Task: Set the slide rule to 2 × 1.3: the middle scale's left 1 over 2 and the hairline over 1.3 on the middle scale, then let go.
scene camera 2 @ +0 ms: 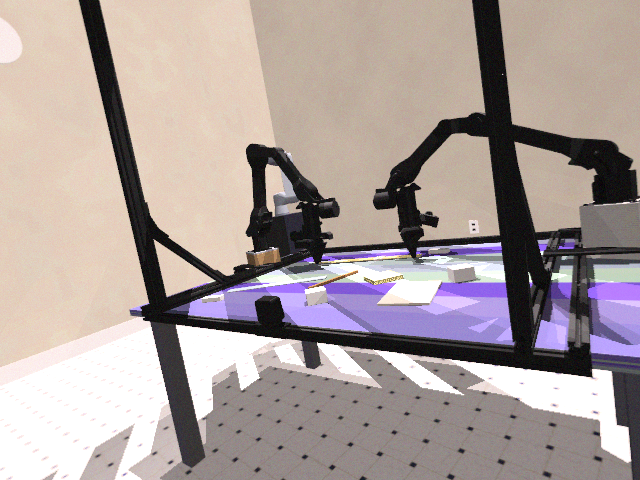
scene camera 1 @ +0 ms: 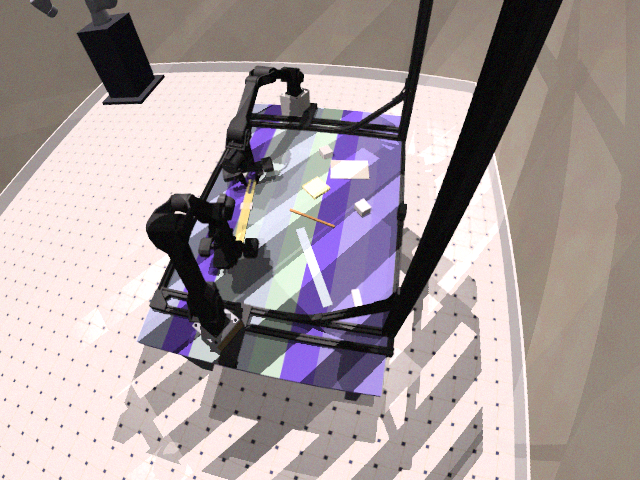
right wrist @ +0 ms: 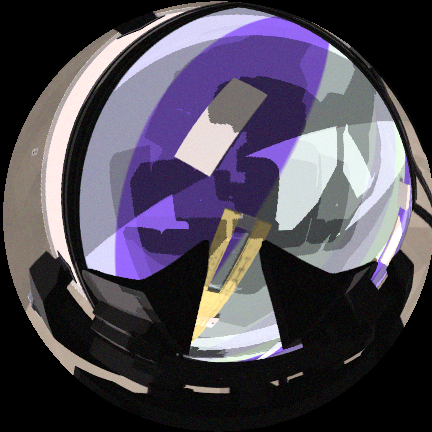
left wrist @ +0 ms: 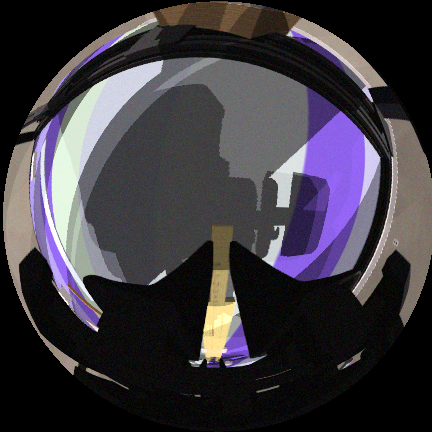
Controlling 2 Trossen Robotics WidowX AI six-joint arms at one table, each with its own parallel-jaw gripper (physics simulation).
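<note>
The yellow slide rule (scene camera 1: 245, 219) (scene camera 2: 364, 258) (right wrist: 214, 301) lies flat along the table side nearest the arms. Its two outer rails show an open gap at the end in the right wrist view. The middle scale (left wrist: 222, 257) sticks out at the opposite end. My left gripper (scene camera 2: 318, 261) (left wrist: 220, 246) is shut on the middle scale's protruding end. My right gripper (scene camera 2: 414, 256) (right wrist: 234, 245) is shut across the rule's outer rails near the gap. The pale cursor (scene camera 1: 246, 206) (right wrist: 212, 321) sits between the grippers. The scale marks and hairline are too small to read.
An orange stick (scene camera 1: 312, 218) (scene camera 2: 333, 279), yellow pad (scene camera 1: 315, 187) (scene camera 2: 383, 279), pale sheet (scene camera 1: 349, 169) (scene camera 2: 410, 292), white block (scene camera 1: 362, 207) (scene camera 2: 315, 296) and long white strip (scene camera 1: 313, 266) lie mid-table. A pale rectangle (right wrist: 220, 127) lies beyond the rule's gapped end. Black rails edge the table.
</note>
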